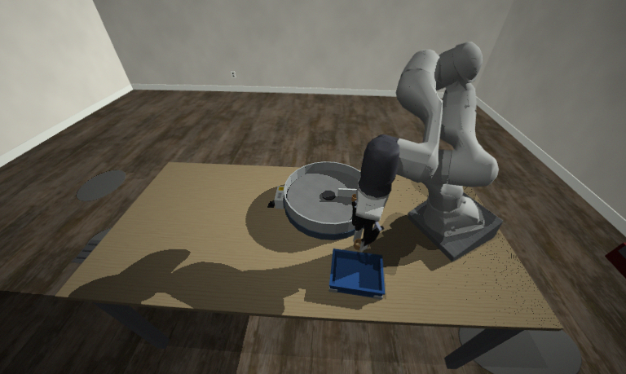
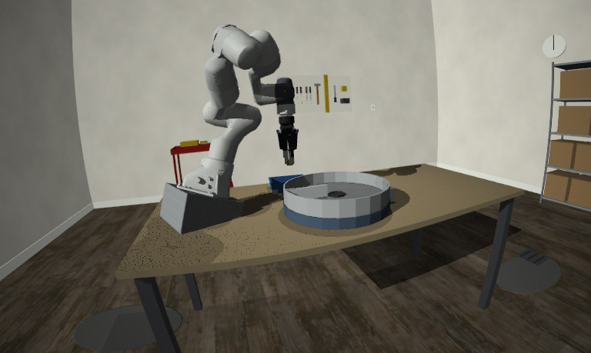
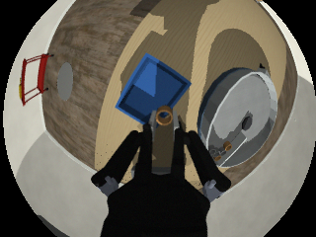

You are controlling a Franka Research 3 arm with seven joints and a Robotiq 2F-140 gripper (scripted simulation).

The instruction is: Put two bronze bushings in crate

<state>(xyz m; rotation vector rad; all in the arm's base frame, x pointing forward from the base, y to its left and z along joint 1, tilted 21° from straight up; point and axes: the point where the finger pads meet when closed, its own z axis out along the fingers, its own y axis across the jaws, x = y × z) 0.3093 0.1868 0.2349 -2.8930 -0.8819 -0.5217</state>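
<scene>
The blue crate is 5 cm to the left of my hand and 14 cm below it. Round my hand: round grey turning table (14 cm ahead, 31 cm to the right, 12 cm below).
</scene>
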